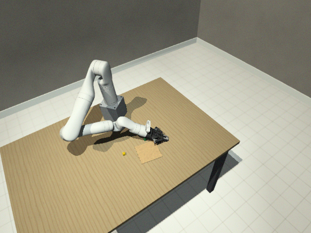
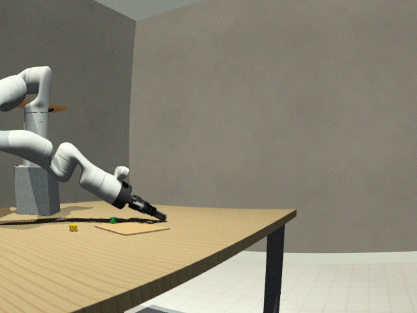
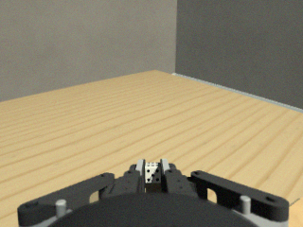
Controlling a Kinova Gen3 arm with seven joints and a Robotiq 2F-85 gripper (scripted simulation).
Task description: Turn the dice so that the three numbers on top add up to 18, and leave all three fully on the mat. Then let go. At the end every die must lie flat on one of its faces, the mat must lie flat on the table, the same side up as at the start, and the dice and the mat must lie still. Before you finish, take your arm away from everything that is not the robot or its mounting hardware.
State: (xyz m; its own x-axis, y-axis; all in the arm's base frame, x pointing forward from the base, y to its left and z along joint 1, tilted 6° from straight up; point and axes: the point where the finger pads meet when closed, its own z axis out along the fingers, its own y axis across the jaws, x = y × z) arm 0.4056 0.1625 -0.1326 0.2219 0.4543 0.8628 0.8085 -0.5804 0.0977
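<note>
Right now the white die is 10 mm ahead of my hand, 10 mm to the left of it and 10 mm below it. Also, from my hand: yellow die 60 mm behind, 280 mm to the right, 10 mm below; then tan mat 10 mm ahead, 150 mm to the right, 20 mm below; then green die 80 mm behind, 110 mm to the right, 10 mm below.
</note>
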